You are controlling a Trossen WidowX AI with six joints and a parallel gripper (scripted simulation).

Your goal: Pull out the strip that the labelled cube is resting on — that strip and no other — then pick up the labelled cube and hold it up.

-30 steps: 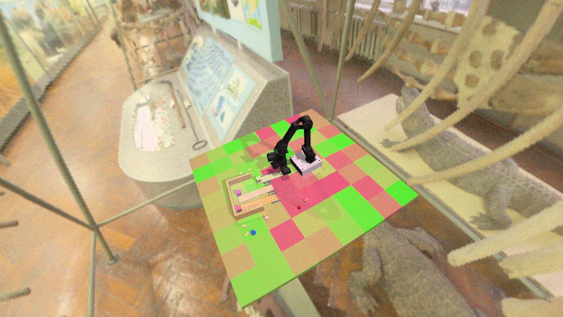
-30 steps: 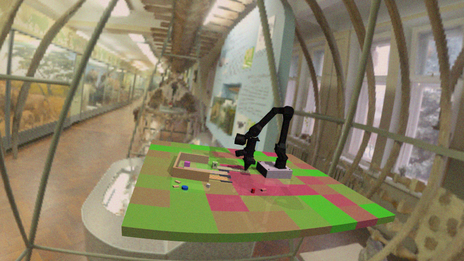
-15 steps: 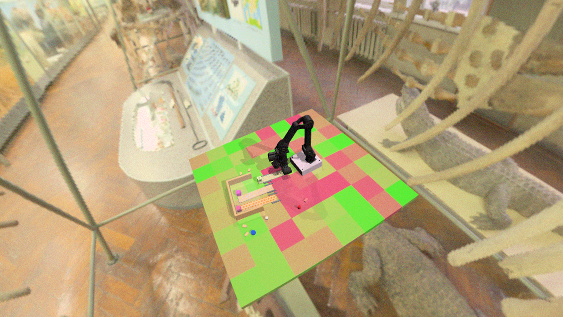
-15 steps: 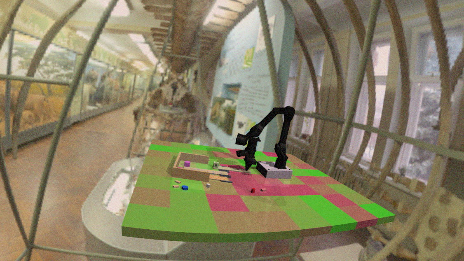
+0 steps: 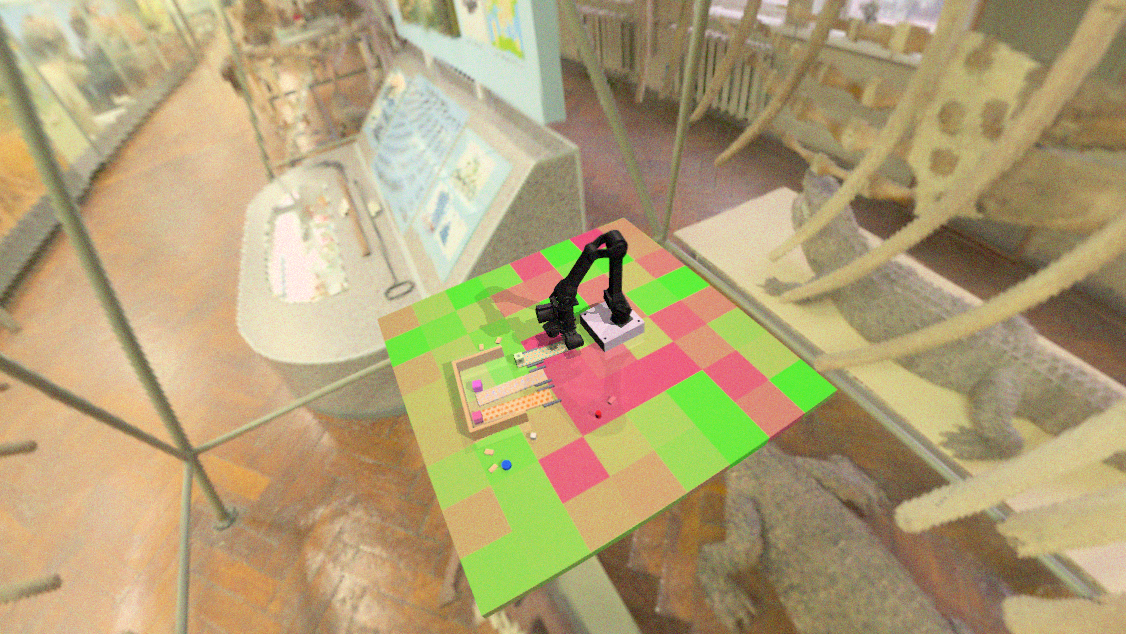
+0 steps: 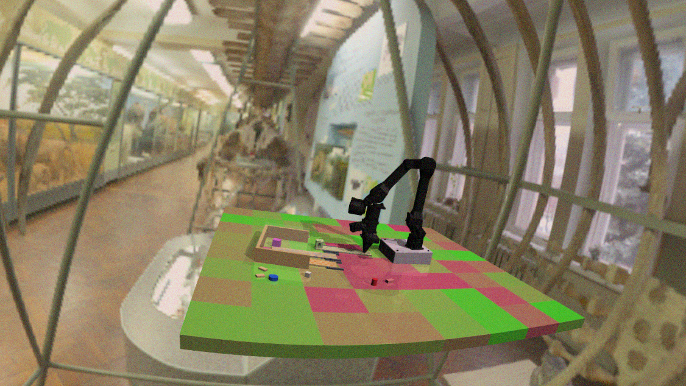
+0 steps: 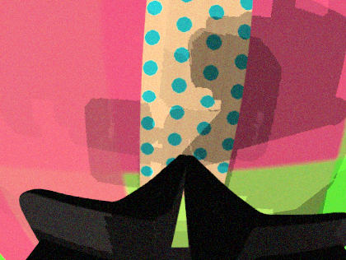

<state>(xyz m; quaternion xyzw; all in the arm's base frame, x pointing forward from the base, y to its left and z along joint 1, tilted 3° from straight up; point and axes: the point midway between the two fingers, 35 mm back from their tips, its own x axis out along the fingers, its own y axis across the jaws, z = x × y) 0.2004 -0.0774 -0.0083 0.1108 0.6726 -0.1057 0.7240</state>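
Right now my gripper tip is 19 cm short of the labelled cube, 6 cm to the left of it and 2 cm below it. The rest, counted from my gripper tip: blue disc (46 cm ahead, 26 cm to the left); then red cylinder (32 cm to the left, 12 cm ahead, 1 cm above); then blue-speckled strip (28 cm ahead, 2 cm to the left).
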